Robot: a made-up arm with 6 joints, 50 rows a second.
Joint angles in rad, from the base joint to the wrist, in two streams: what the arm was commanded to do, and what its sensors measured. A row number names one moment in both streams.
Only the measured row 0 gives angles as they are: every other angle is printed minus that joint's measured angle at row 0.
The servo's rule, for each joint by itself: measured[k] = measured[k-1] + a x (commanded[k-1-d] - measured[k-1]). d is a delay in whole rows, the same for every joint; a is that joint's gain. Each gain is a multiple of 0.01, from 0.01 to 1. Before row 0 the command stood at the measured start. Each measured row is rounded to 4 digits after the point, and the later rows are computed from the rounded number. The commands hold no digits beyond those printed.
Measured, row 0:
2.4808, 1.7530, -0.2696, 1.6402, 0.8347, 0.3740
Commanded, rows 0 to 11:
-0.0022, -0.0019, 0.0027, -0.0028, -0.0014, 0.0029
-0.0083, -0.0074, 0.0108, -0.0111, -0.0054, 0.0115
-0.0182, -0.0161, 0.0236, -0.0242, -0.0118, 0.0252
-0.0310, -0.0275, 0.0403, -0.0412, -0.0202, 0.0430
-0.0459, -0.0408, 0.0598, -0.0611, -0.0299, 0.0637
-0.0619, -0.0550, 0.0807, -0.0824, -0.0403, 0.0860
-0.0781, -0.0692, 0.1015, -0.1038, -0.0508, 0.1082
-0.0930, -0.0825, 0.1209, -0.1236, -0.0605, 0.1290
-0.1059, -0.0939, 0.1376, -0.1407, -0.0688, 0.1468
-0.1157, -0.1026, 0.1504, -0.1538, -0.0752, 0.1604
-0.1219, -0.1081, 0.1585, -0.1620, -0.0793, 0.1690
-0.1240, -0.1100, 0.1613, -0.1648, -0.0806, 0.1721
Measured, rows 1 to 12:
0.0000, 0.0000, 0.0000, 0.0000, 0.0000, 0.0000
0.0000, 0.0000, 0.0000, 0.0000, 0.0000, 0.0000
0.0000, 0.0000, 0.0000, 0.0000, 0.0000, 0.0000
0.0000, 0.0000, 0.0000, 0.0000, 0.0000, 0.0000
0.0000, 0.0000, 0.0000, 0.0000, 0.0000, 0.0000
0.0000, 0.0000, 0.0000, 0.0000, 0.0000, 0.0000
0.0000, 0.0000, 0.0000, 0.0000, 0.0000, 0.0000
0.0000, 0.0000, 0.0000, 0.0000, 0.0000, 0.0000
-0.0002, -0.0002, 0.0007, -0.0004, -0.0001, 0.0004
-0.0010, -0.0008, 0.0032, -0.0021, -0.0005, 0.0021
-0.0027, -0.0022, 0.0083, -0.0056, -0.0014, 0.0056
-0.0055, -0.0045, 0.0163, -0.0113, -0.0029, 0.0112
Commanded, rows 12 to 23:
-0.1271, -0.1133, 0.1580, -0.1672, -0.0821, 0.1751
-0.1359, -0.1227, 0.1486, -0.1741, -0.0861, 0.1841
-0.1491, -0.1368, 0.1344, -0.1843, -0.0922, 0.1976
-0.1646, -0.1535, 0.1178, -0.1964, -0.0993, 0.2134
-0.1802, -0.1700, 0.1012, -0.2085, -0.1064, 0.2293
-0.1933, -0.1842, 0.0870, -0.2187, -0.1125, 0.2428
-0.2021, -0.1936, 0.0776, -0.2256, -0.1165, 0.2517
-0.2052, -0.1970, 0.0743, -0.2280, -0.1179, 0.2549
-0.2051, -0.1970, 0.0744, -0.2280, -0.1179, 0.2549
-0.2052, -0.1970, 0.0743, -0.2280, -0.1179, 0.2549
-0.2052, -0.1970, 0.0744, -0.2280, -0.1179, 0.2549
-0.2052, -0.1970, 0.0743, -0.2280, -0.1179, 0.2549
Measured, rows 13 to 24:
-0.0095, -0.0078, 0.0272, -0.0193, -0.0051, 0.0191
-0.0147, -0.0120, 0.0406, -0.0294, -0.0079, 0.0291
-0.0210, -0.0171, 0.0558, -0.0413, -0.0113, 0.0410
-0.0282, -0.0230, 0.0721, -0.0545, -0.0152, 0.0542
-0.0360, -0.0294, 0.0885, -0.0683, -0.0195, 0.0681
-0.0440, -0.0360, 0.1040, -0.0820, -0.0240, 0.0819
-0.0518, -0.0425, 0.1176, -0.0948, -0.0284, 0.0950
-0.0590, -0.0486, 0.1285, -0.1060, -0.0326, 0.1066
-0.0658, -0.0544, 0.1359, -0.1158, -0.0366, 0.1169
-0.0728, -0.0605, 0.1391, -0.1251, -0.0406, 0.1270
-0.0804, -0.0674, 0.1379, -0.1346, -0.0447, 0.1376
-0.0888, -0.0751, 0.1329, -0.1445, -0.0491, 0.1490

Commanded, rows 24 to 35:
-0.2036, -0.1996, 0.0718, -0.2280, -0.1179, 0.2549
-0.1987, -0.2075, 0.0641, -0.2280, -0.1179, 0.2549
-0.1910, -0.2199, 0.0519, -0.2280, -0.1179, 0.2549
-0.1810, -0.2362, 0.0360, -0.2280, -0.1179, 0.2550
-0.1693, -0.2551, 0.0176, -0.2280, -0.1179, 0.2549
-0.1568, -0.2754, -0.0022, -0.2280, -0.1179, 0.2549
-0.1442, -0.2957, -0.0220, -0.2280, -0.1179, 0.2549
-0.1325, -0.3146, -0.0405, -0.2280, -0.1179, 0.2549
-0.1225, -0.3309, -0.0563, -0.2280, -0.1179, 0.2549
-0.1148, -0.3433, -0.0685, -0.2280, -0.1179, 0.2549
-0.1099, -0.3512, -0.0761, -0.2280, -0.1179, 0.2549
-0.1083, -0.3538, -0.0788, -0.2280, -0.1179, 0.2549
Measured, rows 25 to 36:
-0.0979, -0.0836, 0.1250, -0.1547, -0.0537, 0.1610
-0.1074, -0.0927, 0.1155, -0.1649, -0.0584, 0.1733
-0.1169, -0.1018, 0.1060, -0.1746, -0.0630, 0.1851
-0.1257, -0.1104, 0.0981, -0.1831, -0.0674, 0.1956
-0.1336, -0.1182, 0.0922, -0.1903, -0.0714, 0.2045
-0.1408, -0.1253, 0.0877, -0.1963, -0.0751, 0.2121
-0.1472, -0.1318, 0.0844, -0.2014, -0.0785, 0.2185
-0.1530, -0.1377, 0.0819, -0.2057, -0.0817, 0.2240
-0.1581, -0.1433, 0.0794, -0.2093, -0.0846, 0.2286
-0.1622, -0.1491, 0.0756, -0.2123, -0.0873, 0.2325
-0.1651, -0.1555, 0.0697, -0.2148, -0.0897, 0.2359
-0.1667, -0.1628, 0.0613, -0.2169, -0.0920, 0.2388

